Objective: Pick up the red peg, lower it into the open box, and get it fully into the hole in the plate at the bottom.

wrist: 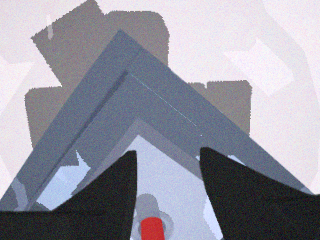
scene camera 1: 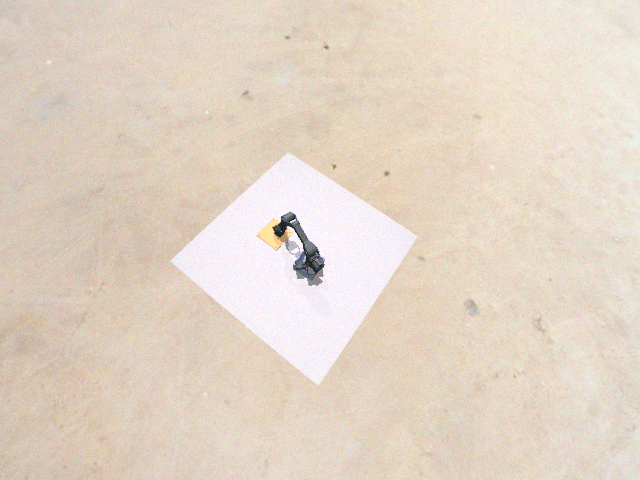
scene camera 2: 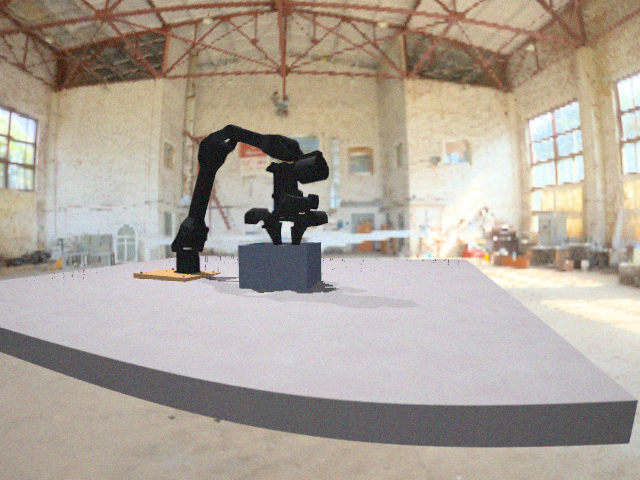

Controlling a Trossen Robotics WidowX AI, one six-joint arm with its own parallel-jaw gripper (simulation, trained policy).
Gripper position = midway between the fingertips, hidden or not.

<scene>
I see my gripper (scene camera 2: 287,255) and a blue-grey box (scene camera 2: 263,265).
The blue-grey box also shows in the wrist view (wrist: 126,81). My gripper is seen too in the wrist view (wrist: 168,157).
</scene>
